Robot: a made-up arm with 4 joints.
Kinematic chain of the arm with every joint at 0, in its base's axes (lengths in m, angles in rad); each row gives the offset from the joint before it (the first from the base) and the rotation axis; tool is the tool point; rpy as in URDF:
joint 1: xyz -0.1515 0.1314 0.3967 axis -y
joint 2: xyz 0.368 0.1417 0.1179 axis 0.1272 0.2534 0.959
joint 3: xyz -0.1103 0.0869 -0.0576 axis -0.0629 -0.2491 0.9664
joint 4: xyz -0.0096 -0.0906 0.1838 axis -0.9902 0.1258 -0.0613
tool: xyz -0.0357 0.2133 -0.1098 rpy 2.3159 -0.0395 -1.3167
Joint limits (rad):
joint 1: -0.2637..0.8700
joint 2: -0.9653..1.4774
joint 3: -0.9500..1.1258
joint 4: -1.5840..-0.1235
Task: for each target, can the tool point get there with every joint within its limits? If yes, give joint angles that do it. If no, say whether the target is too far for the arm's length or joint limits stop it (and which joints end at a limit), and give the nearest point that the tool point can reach.
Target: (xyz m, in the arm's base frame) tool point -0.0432 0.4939 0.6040
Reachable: yes | joints 0.2211 -0.1270 0.5214 -0.3219
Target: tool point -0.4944 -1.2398 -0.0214
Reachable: no: too far | nearest point -0.1979 0.0242 0.7167 | short by 1.493 m
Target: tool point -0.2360 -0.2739 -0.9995
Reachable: no: too far | nearest point 0.1373 0.0213 0.5212 | short by 1.593 m
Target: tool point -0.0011 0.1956 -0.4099
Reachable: no: joint limits stop it (at a limit: joint 1, joint 2, joint 3, joint 4) | nearest point 0.1437 0.5451 0.3699 | short by 0.867 m
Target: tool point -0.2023 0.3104 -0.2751
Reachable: no: joint limits stop it (at a limit: joint 1, joint 3, joint 4) | nearest point 0.0751 0.5155 0.4069 | short by 0.764 m
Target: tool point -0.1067 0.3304 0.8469
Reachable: yes | joints 0.3388 0.7938 -0.2287 -1.0139
